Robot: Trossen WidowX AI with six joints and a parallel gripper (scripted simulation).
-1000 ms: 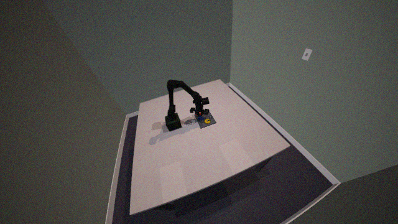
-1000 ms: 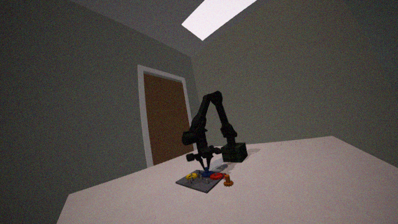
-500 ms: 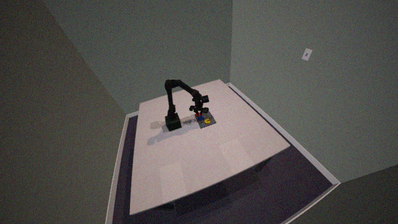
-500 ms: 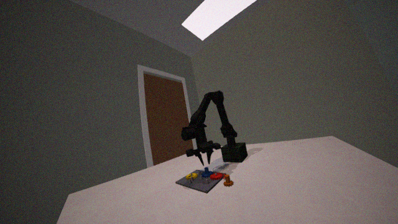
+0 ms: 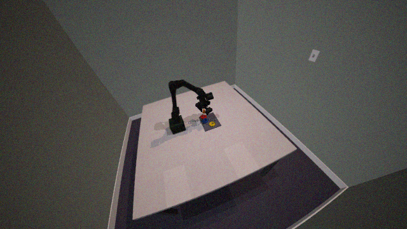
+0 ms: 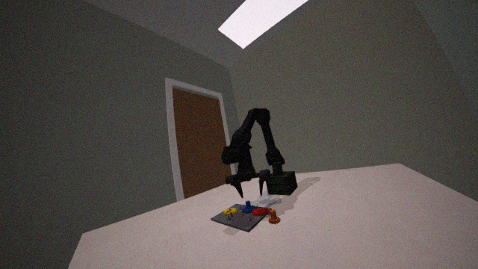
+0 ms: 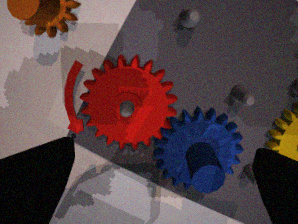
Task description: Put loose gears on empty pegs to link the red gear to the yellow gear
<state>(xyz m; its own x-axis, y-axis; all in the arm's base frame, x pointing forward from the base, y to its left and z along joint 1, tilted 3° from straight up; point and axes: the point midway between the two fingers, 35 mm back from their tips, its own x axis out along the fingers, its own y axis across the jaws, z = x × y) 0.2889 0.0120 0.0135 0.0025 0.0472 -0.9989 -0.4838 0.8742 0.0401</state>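
My gripper tip is now 10 cm to the right of the orange gear, 6 cm above it and 2 cm short of it. Round my gripper tip: blue gear (5 cm below, 4 cm to the right, 1 cm behind); then red gear (6 cm below, 2 cm to the left, 1 cm behind).
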